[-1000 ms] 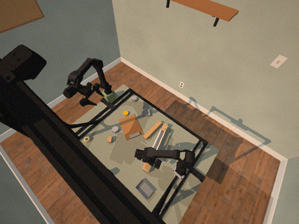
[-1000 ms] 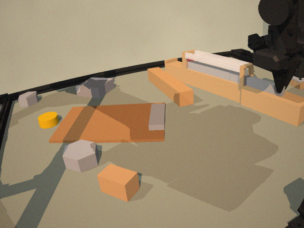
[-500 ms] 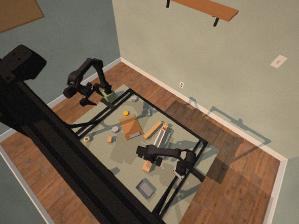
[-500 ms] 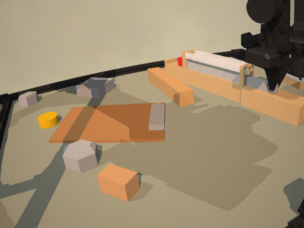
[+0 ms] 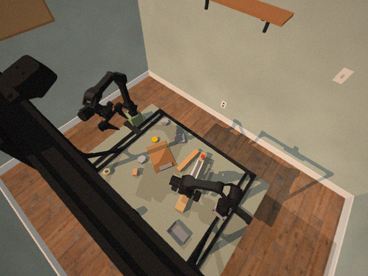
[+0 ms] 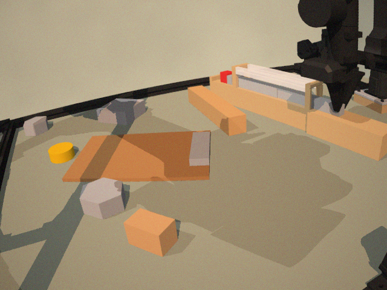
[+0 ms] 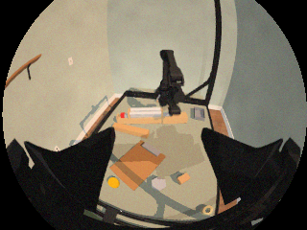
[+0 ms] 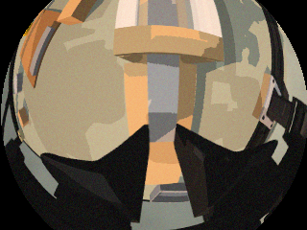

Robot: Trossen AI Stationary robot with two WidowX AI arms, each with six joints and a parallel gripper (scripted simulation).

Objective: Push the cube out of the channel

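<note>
Now: the red cube 28 cm ahead of my right hand, 12 cm to the left of it and 3 cm below it. The rest, counted from my right hand: grey tray (19 cm behind, 13 cm to the right, 8 cm below); channel (15 cm ahead, 6 cm to the left, 3 cm below); tan bar (20 cm ahead, 18 cm to the left, 7 cm below).
</note>
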